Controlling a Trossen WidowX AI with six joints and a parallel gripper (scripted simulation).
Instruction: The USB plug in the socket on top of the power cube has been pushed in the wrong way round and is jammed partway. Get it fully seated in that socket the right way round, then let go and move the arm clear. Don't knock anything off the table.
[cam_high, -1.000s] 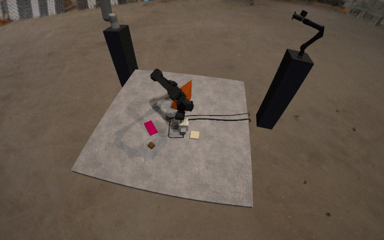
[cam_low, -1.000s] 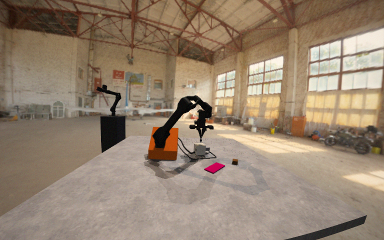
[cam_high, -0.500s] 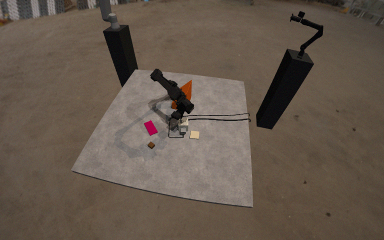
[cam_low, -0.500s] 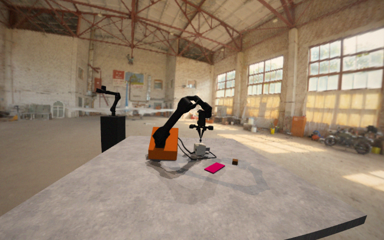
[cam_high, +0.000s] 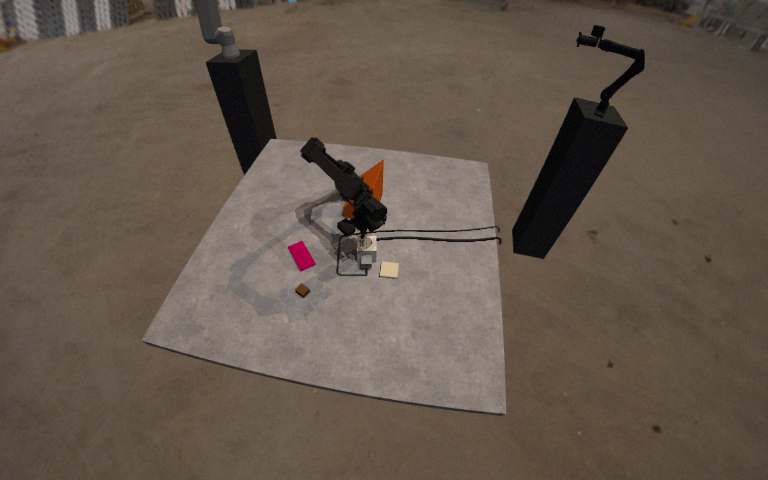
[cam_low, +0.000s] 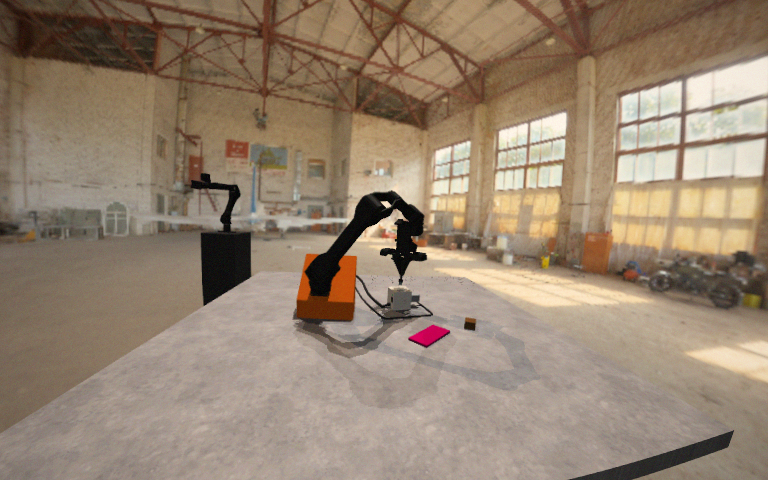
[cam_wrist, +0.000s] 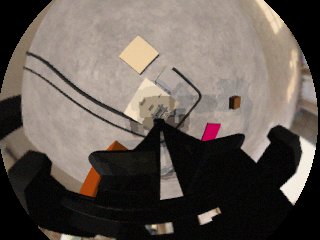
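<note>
My gripper tip is now 20 mm above the black USB plug. Also, from my gripper tip: pink flat card 250 mm to the right, 130 mm below, 70 mm ahead; then cream square tile 130 mm below, 120 mm to the left, 50 mm ahead; then small brown block 230 mm ahead, 180 mm to the right, 120 mm below.
</note>
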